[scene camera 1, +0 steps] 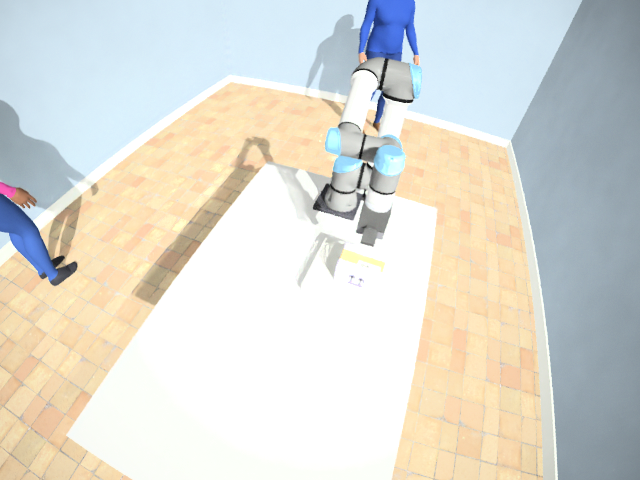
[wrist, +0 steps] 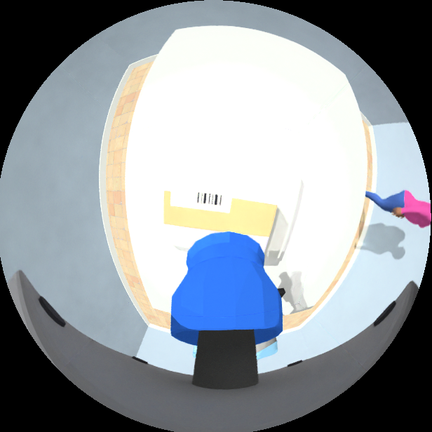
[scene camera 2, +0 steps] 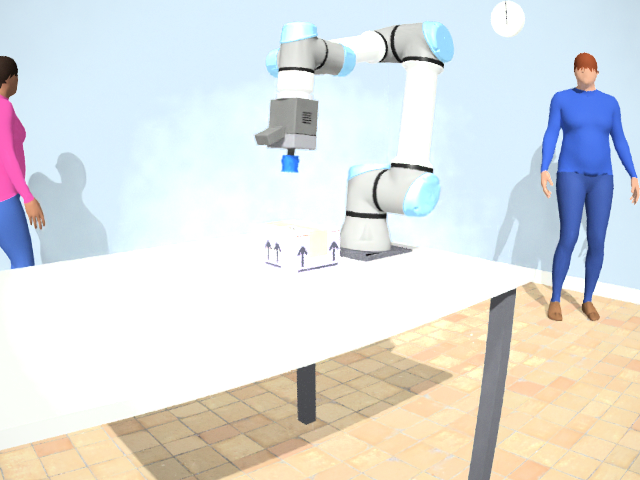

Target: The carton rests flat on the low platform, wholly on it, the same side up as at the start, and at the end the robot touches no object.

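Seen in the pictures: hand, its tool point: [scene camera 2: 289, 171]; arm's base, origin of its link: [scene camera 1: 340, 201] [scene camera 2: 363, 246].
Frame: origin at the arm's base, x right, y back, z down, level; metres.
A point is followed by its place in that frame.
The white carton [scene camera 1: 360, 268] @(y -0.438, x -0.159, z -0.122 m) [scene camera 2: 302, 250] @(y -0.449, x -0.234, z -0.089 m) [wrist: 250, 217] has a yellow tape band, a barcode label on top and dark arrows on its sides. It sits level, and the arrows point up in the second scene view. The low platform's outline is lost in the white glare, so I cannot tell how the carton lies relative to its edges. My suction gripper [scene camera 2: 290, 171] [wrist: 225, 236] has a blue cup that hangs above the carton with a visible gap. It is open and holds nothing. The cup is hidden in the first scene view.
The white table [scene camera 1: 248, 372] @(y -0.843, x 0.093, z 0.017 m) [scene camera 2: 155, 335] @(y -0.769, x -0.207, z 0.017 m) carries the robot's dark base plate [scene camera 1: 323, 205] @(y -0.061, x 0.066, z -0.006 m) [scene camera 2: 379, 252] @(y -0.036, x -0.087, z -0.001 m) behind the carton. A person in blue [scene camera 1: 390, 28] [scene camera 2: 585, 129] stands behind the robot. A person in pink [scene camera 2: 10, 149] [wrist: 416, 209] stands off to one side.
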